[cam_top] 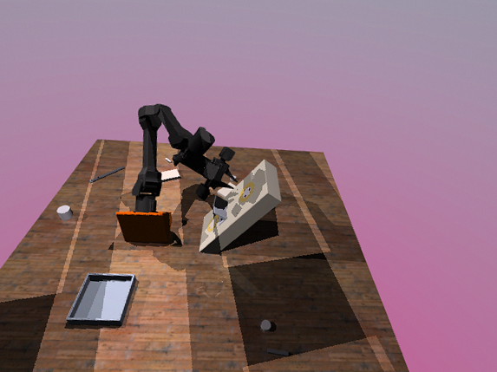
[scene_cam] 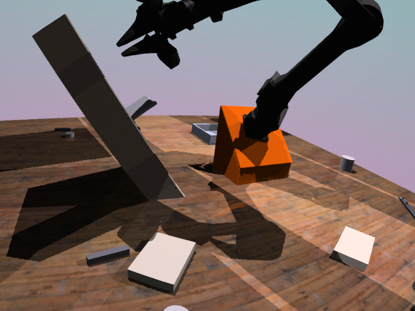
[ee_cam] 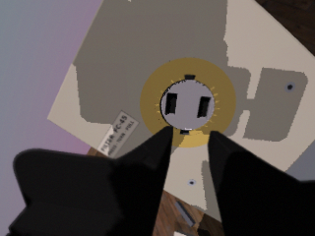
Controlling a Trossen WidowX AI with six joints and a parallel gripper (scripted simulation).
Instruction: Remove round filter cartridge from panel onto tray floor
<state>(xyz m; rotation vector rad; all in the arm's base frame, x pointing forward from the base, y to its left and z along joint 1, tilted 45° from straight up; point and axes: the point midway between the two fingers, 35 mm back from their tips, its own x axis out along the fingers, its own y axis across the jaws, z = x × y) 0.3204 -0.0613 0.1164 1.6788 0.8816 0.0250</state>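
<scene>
Now: gripper tip 50 mm short of the round filter cartridge, 10 mm to the right of it and 40 mm above it. Round my gripper tip: grey tray 360 mm behind, 330 mm to the right, 260 mm below; beige service panel 10 mm ahead, 110 mm below; grey bracket 40 mm behind, 10 mm to the right, 130 mm below.
</scene>
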